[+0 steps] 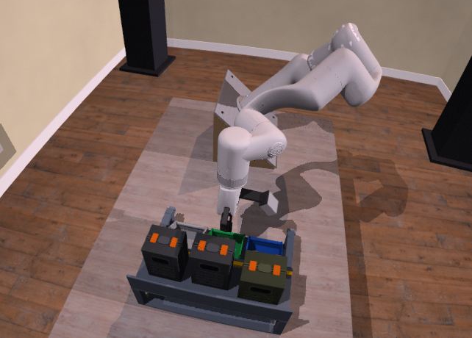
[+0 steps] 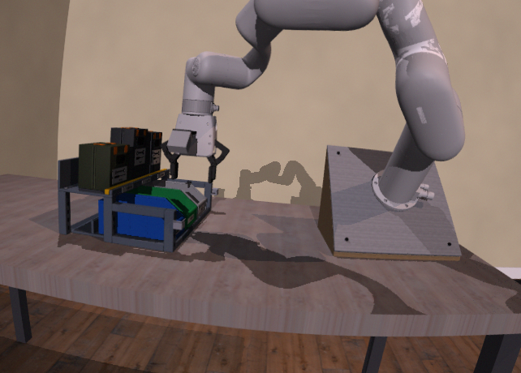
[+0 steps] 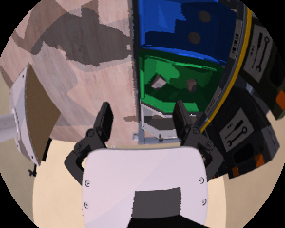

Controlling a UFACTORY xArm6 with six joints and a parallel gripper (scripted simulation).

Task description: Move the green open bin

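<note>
My hand is 8 cm short of the green open bin, 1 cm to the right of it and 8 cm above it. From my hand the other things lie so: grey bin 9 cm ahead, 11 cm to the right, 8 cm below; then olive box 17 cm ahead, 13 cm to the left, 2 cm above; then blue bin 7 cm ahead, 12 cm to the left, 8 cm below.
</note>
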